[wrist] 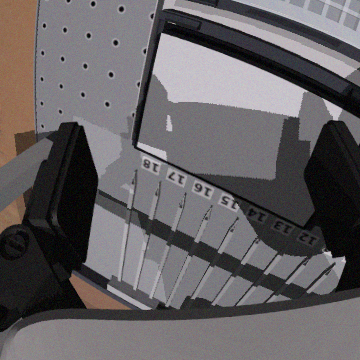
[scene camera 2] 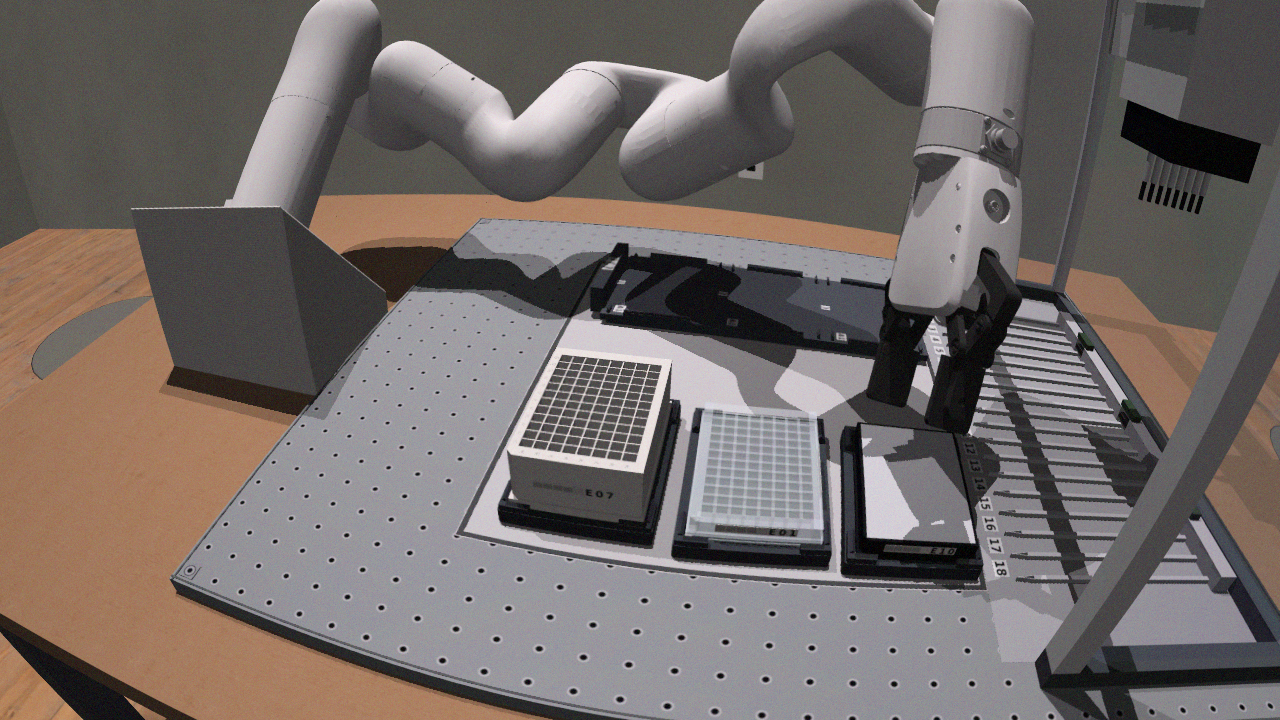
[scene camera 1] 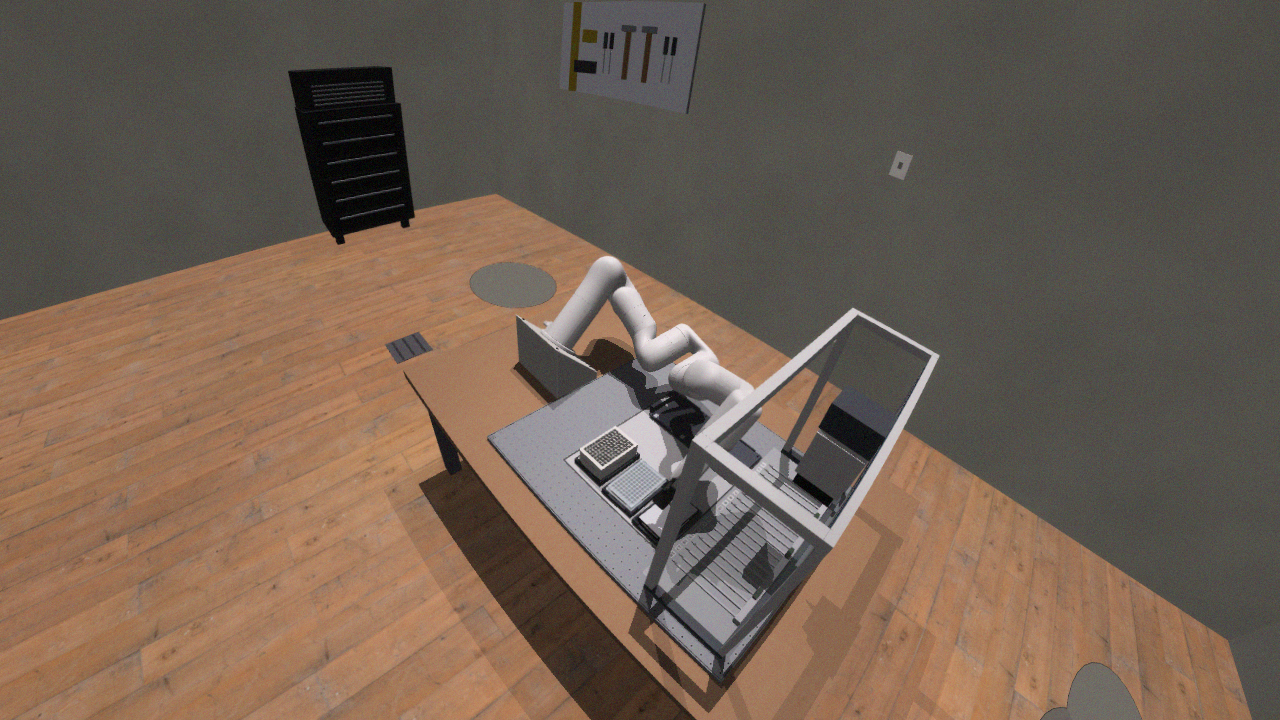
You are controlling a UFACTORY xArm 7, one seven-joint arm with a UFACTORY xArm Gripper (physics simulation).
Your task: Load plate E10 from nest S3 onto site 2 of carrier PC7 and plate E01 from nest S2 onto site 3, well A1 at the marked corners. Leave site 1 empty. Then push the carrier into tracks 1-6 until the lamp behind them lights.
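Frame: origin at the arm's base, x down, y ahead, z right, level; metres.
Where they show: gripper, between the fingertips: (wrist: pixel 206 146) (scene camera 2: pixel 912 415) (scene camera 1: pixel 665 496); arm's base, origin of its link: (scene camera 2: pixel 259 250) (scene camera 1: pixel 557 343).
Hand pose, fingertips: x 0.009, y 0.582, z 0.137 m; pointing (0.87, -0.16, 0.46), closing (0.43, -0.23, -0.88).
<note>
Each offset is from my fingertips to the top centre of the thing. "spot": to the spot under its first point.
My gripper (scene camera 2: pixel 919 411) (wrist: pixel 206 146) is open and empty. It hangs above the deck just behind plate E10, pointing down. Plate E10 {dz -0.007, dx +0.057, dy +0.019 m} (scene camera 2: pixel 913 483) (wrist: pixel 225 140), with a flat, smooth top, sits in the right-hand black nest. Plate E01 {dz -0.012, dx +0.057, dy -0.092 m} (scene camera 1: pixel 635 485) (scene camera 2: pixel 760 474) (wrist: pixel 332 14), pale and translucent with a grid of wells, sits in the middle nest. Carrier PC7 {dz -0.279, dx +0.053, dy -0.092 m} (scene camera 1: pixel 675 416) (scene camera 2: pixel 760 300) is a long dark tray lying behind the nests, its right end partly hidden by my fingers. Rails of the tracks {spot: dz +0.019, dx +0.081, dy +0.161 m} (scene camera 2: pixel 1074 537) lie at the right; labels 12 to 18 show in the wrist view.
A tall white block marked E07 {dz -0.017, dx +0.029, dy -0.203 m} (scene camera 1: pixel 608 447) (scene camera 2: pixel 595 407) sits in the left nest. A frame (scene camera 1: pixel 760 488) (scene camera 2: pixel 1172 447) stands over the tracks. A multi-tip pipetting head {dz -0.141, dx -0.212, dy +0.244 m} (scene camera 2: pixel 1190 143) hangs at the right. Small green blocks {spot: dz -0.273, dx +0.062, dy +0.278 m} (scene camera 2: pixel 1084 340) stand behind the rails.
</note>
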